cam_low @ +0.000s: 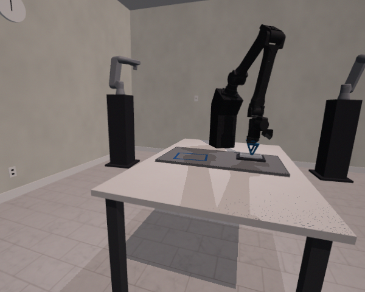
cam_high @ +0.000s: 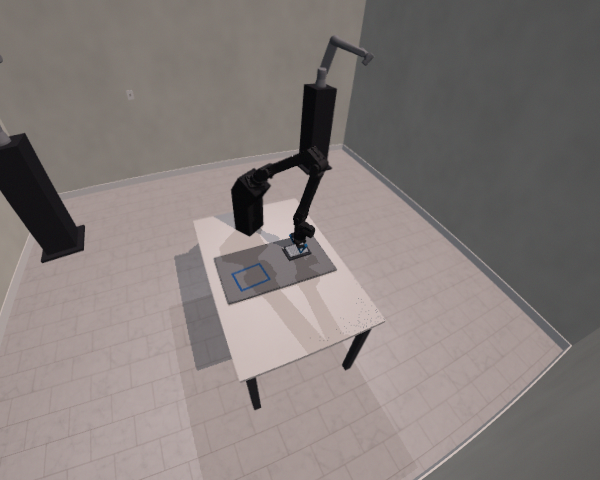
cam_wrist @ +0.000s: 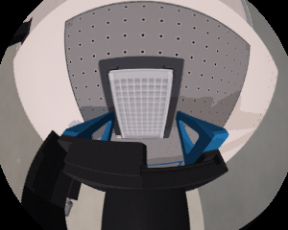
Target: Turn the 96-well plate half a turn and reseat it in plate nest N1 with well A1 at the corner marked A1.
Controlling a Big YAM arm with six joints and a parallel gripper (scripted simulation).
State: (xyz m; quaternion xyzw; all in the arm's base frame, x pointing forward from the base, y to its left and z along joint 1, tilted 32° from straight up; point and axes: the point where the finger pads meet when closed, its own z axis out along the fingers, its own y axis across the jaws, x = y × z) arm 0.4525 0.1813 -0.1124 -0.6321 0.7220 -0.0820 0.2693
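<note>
My hand is 20 mm above the 96-well plate and 10 mm past it. Also, from my hand: dark plate nest N1: 40 mm below, 10 mm behind.
</note>
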